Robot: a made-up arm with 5 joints.
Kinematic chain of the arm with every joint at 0, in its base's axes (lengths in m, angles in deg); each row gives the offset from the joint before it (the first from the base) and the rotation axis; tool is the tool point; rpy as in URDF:
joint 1: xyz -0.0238 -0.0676 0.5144 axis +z
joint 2: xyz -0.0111 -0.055 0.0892 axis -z
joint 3: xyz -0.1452 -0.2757 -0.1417 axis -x
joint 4: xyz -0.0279 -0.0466 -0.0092 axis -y
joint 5: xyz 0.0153 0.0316 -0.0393 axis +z
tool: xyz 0.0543 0.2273 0.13 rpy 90 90 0
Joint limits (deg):
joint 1: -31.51..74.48
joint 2: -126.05..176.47
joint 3: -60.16..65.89
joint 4: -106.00..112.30
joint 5: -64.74..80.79
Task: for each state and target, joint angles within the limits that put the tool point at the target. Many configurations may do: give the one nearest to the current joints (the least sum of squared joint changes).
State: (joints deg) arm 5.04 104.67 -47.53 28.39 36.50
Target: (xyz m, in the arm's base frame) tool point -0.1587 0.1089 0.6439
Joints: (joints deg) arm 9.98 102.04 -36.76 24.32 21.84
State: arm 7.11 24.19 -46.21 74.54 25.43
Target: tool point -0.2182 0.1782 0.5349
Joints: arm -29.38 50.13 -44.97 60.46 49.44
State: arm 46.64 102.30 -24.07 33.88 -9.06
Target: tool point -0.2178 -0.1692 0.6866
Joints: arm 52.13 97.60 -34.58 37.23 -17.68
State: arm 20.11 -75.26 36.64 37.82 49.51
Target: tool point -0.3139 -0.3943 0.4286
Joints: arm -18.01 -43.16 21.14 20.98 62.33
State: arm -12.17 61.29 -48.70 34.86 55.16
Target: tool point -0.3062 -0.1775 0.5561
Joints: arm 27.45 35.43 -25.72 43.66 35.17
